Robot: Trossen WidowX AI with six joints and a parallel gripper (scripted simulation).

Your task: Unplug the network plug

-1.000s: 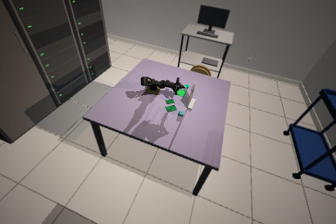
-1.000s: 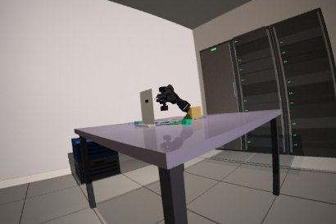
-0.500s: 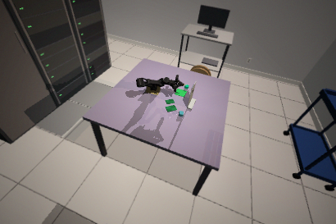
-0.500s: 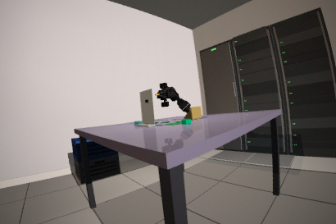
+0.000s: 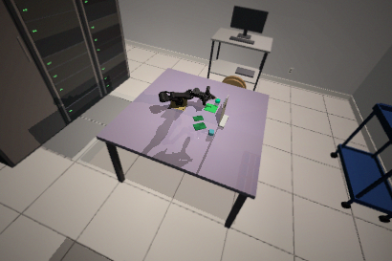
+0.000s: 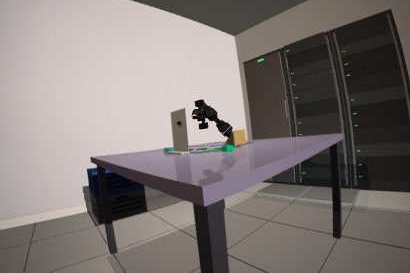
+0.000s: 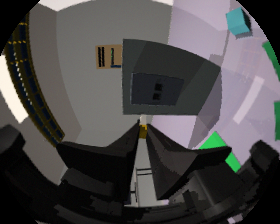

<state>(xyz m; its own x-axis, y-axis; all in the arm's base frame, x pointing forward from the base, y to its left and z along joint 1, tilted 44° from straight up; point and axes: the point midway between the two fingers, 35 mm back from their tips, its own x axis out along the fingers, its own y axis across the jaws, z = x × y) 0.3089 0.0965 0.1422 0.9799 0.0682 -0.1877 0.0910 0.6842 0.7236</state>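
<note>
Right now my gripper tip is 3 cm past the green marked square, 11 cm to the right of it and 22 cm above it. The rest, counted from my gripper tip: white plug (right at my gripper tip); then grey panel (10 cm ahead, 3 cm to the right, 10 cm below); then cyan block (4 cm ahead, 23 cm to the right, 20 cm below).
</note>
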